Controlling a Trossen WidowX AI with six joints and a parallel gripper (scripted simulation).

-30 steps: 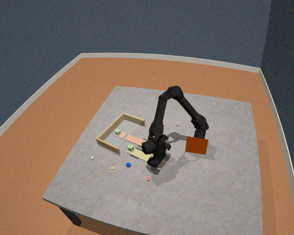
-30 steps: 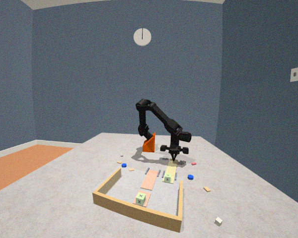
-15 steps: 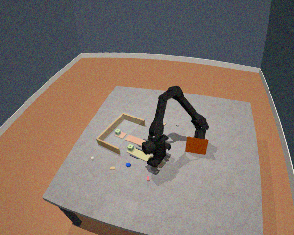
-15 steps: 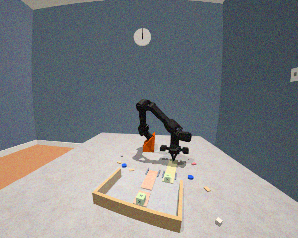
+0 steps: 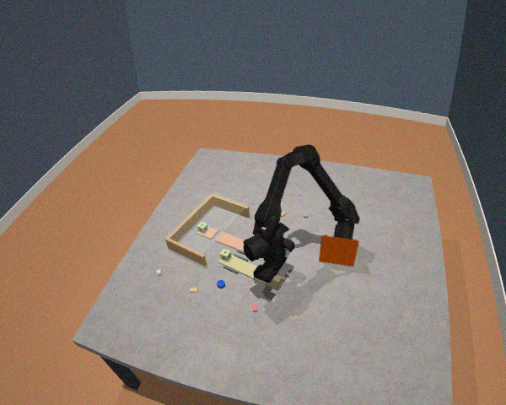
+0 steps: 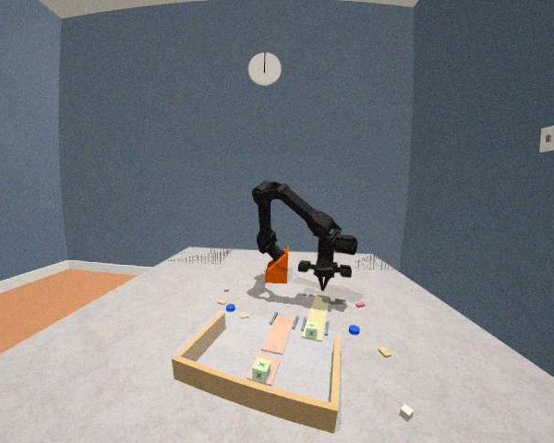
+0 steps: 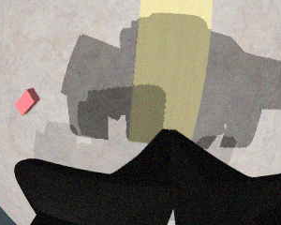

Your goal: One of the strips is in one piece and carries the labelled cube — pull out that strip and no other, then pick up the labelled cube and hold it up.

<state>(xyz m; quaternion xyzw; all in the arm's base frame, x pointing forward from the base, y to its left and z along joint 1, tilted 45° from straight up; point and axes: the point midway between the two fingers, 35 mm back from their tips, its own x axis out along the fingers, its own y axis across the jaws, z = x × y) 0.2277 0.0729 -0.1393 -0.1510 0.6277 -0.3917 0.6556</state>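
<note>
My gripper tip is now 50 mm short of the pink block, 130 mm to the right of it and 40 mm above it.
</note>
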